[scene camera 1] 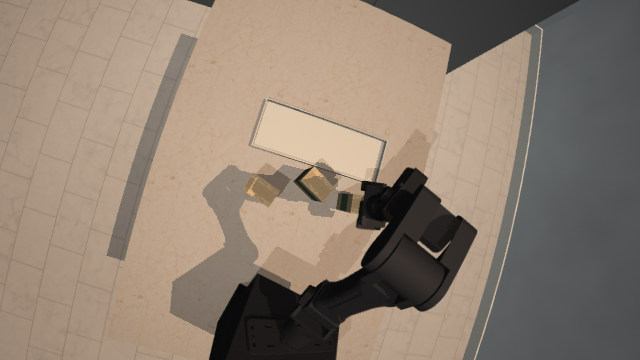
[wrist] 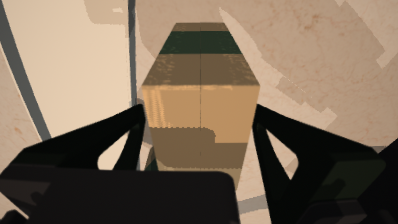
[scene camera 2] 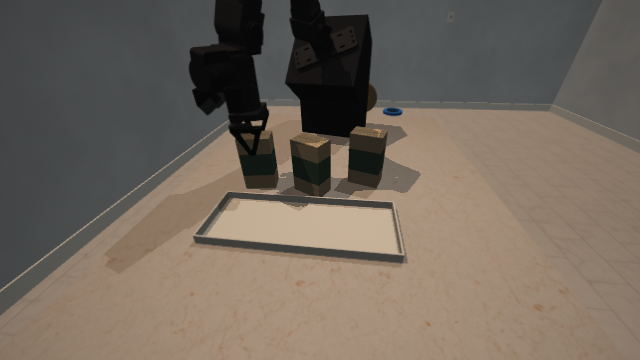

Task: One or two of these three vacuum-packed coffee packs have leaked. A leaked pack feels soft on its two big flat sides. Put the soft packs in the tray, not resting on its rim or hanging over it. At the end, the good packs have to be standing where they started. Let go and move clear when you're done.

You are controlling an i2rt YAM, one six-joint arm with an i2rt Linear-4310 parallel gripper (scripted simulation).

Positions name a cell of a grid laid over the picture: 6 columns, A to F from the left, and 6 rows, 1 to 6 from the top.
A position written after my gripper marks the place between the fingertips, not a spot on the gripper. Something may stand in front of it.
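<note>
Through scene camera 2 I see my gripper (scene camera 2: C3) and a tray (scene camera 2: D4). Scene camera 1 gives me the tray (scene camera 1: C3) again, together with my gripper (scene camera 1: D4). In the wrist view, too, the tray (wrist: B2) is there, and so is my gripper (wrist: C3).
</note>
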